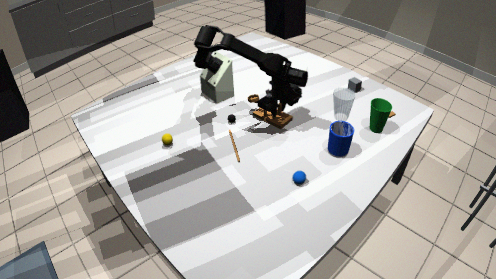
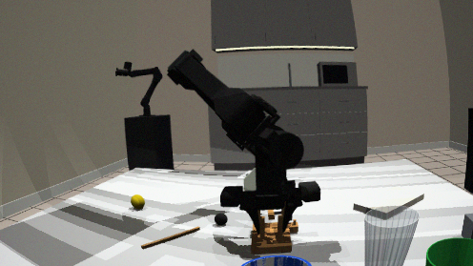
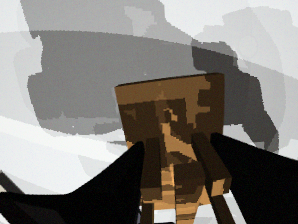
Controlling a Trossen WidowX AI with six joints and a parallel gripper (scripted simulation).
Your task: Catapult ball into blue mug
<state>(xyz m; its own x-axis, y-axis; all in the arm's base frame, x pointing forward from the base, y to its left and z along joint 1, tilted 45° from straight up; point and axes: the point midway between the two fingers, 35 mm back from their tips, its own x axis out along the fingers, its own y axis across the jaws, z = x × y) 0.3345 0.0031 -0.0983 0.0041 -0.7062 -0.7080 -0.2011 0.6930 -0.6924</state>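
The black ball lies 14 cm to the right of my gripper tip, 11 cm behind it and 2 cm below it. The rest, counted from my gripper tip: wooden catapult: 7 cm behind, 2 cm above; clear cup: 22 cm to the left, 15 cm ahead; wooden stick: 22 cm to the right, 3 cm below, 1 cm ahead.
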